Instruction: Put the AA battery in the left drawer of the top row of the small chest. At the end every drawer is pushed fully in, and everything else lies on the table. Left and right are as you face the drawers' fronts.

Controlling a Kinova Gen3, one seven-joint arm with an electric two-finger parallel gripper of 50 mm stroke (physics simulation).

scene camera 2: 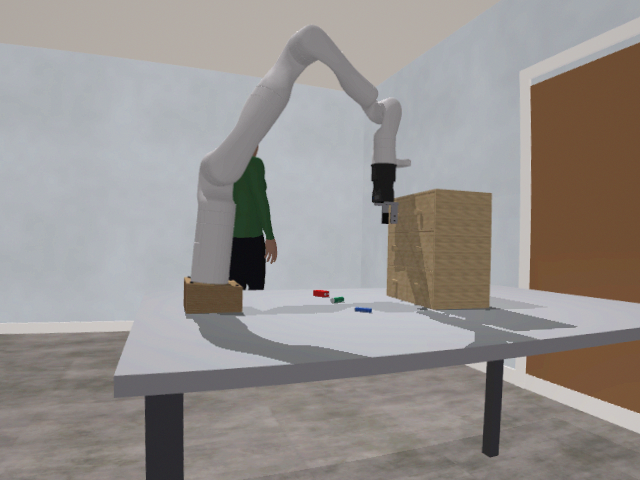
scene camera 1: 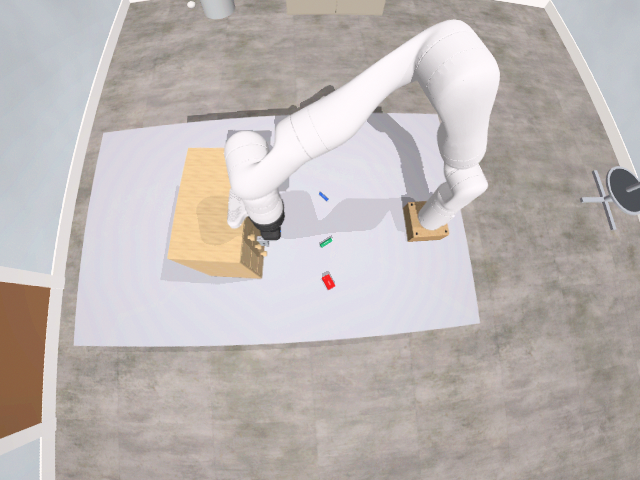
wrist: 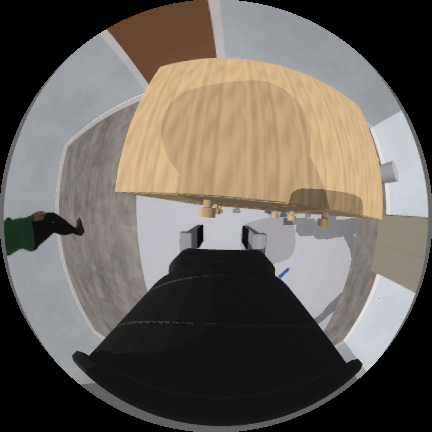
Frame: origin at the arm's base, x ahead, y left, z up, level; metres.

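Seen in the pictures: gripper, fingertip midpoint: (scene camera 2: 389,223) (scene camera 1: 265,233) (wrist: 222,233); arm's base at its link origin: (scene camera 2: 209,281) (scene camera 1: 430,217).
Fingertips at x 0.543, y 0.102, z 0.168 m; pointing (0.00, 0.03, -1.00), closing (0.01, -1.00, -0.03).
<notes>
Offsets run from my fingertips to a thing's top centre. "spot": to the spot under its first point. Level surfaces: height alone.
The wooden small chest {dx +0.127, dy -0.063, dz +0.087 m} (scene camera 1: 204,175) (scene camera 2: 462,248) (wrist: 230,130) stands upright, its drawer fronts facing the robot base. The drawers look pushed in, though the arm partly hides the fronts in the first scene view. The left top-row drawer's knob {spot: dx +0.030, dy +0.015, dz +0.038 m} (wrist: 207,209) shows just beyond the fingers in the wrist view. My gripper (scene camera 1: 262,241) (scene camera 2: 389,214) (wrist: 222,233) is open and empty, pointing down close in front of the upper drawer fronts. A green cylinder with a silver end {dx -0.179, dy -0.032, dz -0.221 m} (scene camera 1: 325,241) (scene camera 2: 337,299), seemingly the AA battery, lies on the table, apart from the gripper.
A thinner blue cylinder {dx -0.174, dy -0.203, dz -0.225 m} (scene camera 1: 323,196) (scene camera 2: 362,310) (wrist: 284,273) and a red block {dx -0.181, dy +0.106, dz -0.218 m} (scene camera 1: 328,281) (scene camera 2: 321,293) lie on the table {dz -0.236 m} (scene camera 1: 392,294) (scene camera 2: 289,343). More wooden knobs {spot: dx +0.024, dy -0.127, dz +0.037 m} (wrist: 324,219) stick out from the chest. A person (scene camera 2: 250,201) stands behind the arm's base.
</notes>
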